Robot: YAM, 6 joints.
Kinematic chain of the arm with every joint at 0, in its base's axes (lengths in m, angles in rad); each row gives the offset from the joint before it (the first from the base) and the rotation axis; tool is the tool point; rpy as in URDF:
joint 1: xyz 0 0 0.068 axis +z
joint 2: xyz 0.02 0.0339 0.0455 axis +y
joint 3: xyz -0.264 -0.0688 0 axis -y
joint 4: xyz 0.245 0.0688 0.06 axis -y
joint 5: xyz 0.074 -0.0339 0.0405 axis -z
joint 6: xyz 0.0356 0 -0.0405 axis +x
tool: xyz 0 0 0 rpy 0 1.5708 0
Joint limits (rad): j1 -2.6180..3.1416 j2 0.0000..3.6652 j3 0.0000..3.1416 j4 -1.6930..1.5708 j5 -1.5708..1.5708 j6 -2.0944..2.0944
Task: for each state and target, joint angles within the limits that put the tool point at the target. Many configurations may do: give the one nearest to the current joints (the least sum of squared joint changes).
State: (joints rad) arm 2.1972 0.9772 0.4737 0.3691 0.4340 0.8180
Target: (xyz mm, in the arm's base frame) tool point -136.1 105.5 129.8
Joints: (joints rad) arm 2.5575 0.9983 0.1397 0.2715 0.3727 0.8180
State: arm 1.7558 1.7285 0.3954 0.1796 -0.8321 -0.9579
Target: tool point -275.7 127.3 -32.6
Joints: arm 2.6241 2.3370 0.8018 0.2825 -0.8093 -0.9579
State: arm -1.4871 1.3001 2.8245 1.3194 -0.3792 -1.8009
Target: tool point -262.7 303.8 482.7
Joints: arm -0.8298 0.9688 3.0387 1.4002 -0.3211 -1.8009
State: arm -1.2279 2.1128 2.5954 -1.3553 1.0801 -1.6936
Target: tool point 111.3 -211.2 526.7
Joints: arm -0.9563 1.6875 2.5012 -1.6527 1.0473 -1.6936
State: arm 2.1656 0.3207 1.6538 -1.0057 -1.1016 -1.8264
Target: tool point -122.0 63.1 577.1
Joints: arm 2.4372 1.1405 1.9167 -0.6756 -1.0526 -1.8264
